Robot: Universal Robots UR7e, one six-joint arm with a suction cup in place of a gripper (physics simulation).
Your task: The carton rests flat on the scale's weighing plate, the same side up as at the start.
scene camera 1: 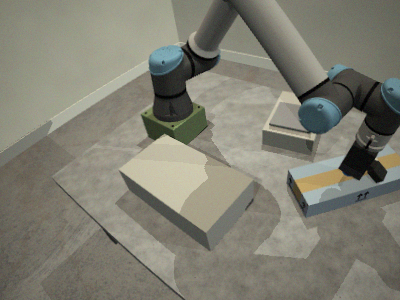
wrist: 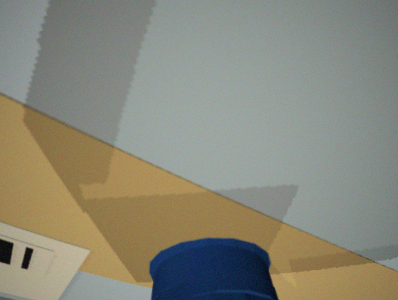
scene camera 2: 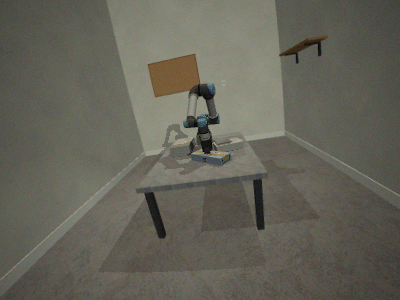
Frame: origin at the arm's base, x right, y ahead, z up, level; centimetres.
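Seen in the pictures: hand at its tool point: (scene camera 1: pixel 347 175) (wrist: pixel 210 229) (scene camera 2: pixel 208 154); arm's base at its link origin: (scene camera 1: pixel 173 110).
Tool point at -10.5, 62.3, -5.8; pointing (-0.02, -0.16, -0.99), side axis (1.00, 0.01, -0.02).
Pixels of each thing's top centre, then the offset from my tool point to it, as dx, dy, dz. "spot": a spot on its surface instead.
- carton at its top centre: (wrist: pixel 180 255) (scene camera 1: pixel 352 171) (scene camera 2: pixel 209 153) -0.9, +0.9, +1.3
- scale at its top centre: (scene camera 1: pixel 297 108) (scene camera 2: pixel 227 140) -16.6, -25.8, +3.7
- beige body with a grey weighing plate, surface spot: (scene camera 1: pixel 287 118) spot: -9.7, -25.8, +3.7
- large beige box at its top centre: (scene camera 1: pixel 181 174) (scene camera 2: pixel 182 142) +31.1, -36.8, +5.3
The carton (scene camera 1: pixel 320 181) (scene camera 2: pixel 200 158) (wrist: pixel 210 100) is a long, flat light-blue box with an orange tape stripe. It lies flat on the table, apart from the scale, with arrow marks on its side pointing up. Part of its barcode label (wrist: pixel 45 267) shows in the wrist view. My gripper's blue suction cup (scene camera 1: pixel 346 173) (wrist: pixel 210 250) is down on the carton's top, on the tape stripe, with suction on; its rim contact is partly hidden. The scale (scene camera 1: pixel 287 140) (scene camera 2: pixel 236 146) is a beige body with a grey weighing plate (scene camera 1: pixel 287 118) on top, partly behind the arm.
A large beige box (scene camera 1: pixel 185 180) (scene camera 2: pixel 180 150) stands on the table (scene camera 1: pixel 150 245) (scene camera 2: pixel 200 181), in front of the arm's green base (scene camera 1: pixel 175 127) in scene camera 1. The carton is on the other side of the scale from that base. A shelf (scene camera 2: pixel 304 45) is on the right wall.
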